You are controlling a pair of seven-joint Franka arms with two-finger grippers.
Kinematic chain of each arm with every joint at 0, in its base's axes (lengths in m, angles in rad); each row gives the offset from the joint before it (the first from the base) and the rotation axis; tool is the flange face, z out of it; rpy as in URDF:
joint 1: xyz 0 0 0.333 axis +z
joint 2: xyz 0 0 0 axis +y
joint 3: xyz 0 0 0.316 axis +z
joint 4: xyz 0.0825 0 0 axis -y
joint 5: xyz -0.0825 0 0.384 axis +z
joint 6: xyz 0 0 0 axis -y
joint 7: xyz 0.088 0 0 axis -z
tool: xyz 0 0 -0.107 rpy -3.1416 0 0
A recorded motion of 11 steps. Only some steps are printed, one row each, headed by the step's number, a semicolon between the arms.
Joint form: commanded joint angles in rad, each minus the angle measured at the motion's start. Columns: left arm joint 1, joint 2, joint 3, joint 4, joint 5, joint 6, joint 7; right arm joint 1, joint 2, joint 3, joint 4, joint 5, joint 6, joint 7.
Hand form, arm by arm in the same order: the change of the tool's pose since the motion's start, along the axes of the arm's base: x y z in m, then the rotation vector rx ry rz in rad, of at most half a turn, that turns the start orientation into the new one. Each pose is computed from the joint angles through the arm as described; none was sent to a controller.
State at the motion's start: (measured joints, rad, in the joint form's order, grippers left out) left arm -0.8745 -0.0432 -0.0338 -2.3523 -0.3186 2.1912 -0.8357; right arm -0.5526 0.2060 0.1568 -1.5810 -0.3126 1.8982 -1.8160
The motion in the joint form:
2: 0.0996 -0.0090 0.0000 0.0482 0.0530 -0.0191 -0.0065; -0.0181 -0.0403 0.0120 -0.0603 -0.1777 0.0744 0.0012
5: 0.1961 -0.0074 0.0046 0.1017 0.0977 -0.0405 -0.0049; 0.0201 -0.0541 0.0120 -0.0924 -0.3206 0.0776 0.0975
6: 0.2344 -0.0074 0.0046 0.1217 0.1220 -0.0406 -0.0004; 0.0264 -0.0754 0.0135 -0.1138 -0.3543 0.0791 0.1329
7: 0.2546 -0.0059 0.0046 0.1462 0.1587 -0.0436 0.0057; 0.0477 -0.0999 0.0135 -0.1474 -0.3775 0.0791 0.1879
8: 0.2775 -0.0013 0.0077 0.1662 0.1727 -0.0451 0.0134; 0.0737 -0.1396 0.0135 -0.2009 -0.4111 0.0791 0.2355
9: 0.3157 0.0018 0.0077 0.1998 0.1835 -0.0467 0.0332; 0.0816 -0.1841 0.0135 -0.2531 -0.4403 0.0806 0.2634
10: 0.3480 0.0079 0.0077 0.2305 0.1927 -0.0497 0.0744; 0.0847 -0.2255 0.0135 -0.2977 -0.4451 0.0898 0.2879
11: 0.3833 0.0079 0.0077 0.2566 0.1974 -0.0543 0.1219; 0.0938 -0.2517 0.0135 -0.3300 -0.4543 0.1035 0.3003
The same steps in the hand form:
2: 0.0462 0.0228 0.0230 -0.0038 -0.0527 0.0671; -0.0096 -0.0071 0.0070 -0.1771 0.0199 0.0601
5: 0.0916 0.0513 0.0435 -0.0019 -0.0977 0.1351; -0.0057 0.0100 0.0044 -0.3006 0.0421 0.0523
6: 0.1089 0.0636 0.0522 -0.0008 -0.1262 0.1547; -0.0095 0.0159 0.0084 -0.3345 0.0362 0.0390
7: 0.1209 0.0693 0.0620 0.0069 -0.1618 0.1471; -0.0117 0.0307 0.0076 -0.3564 0.0245 0.0199
8: 0.1335 0.0775 0.0685 0.0066 -0.1805 0.1577; -0.0180 0.0495 0.0063 -0.3890 0.0218 0.0172
9: 0.1520 0.0898 0.0821 -0.0046 -0.2107 0.1713; -0.0295 0.0586 0.0080 -0.4204 0.0224 0.0128
10: 0.1677 0.1008 0.0929 -0.0143 -0.2372 0.1584; -0.0402 0.0659 0.0106 -0.4306 0.0084 0.0015
11: 0.1821 0.1146 0.1047 -0.0254 -0.2627 0.1446; -0.0452 0.0745 0.0107 -0.4416 -0.0024 0.0109

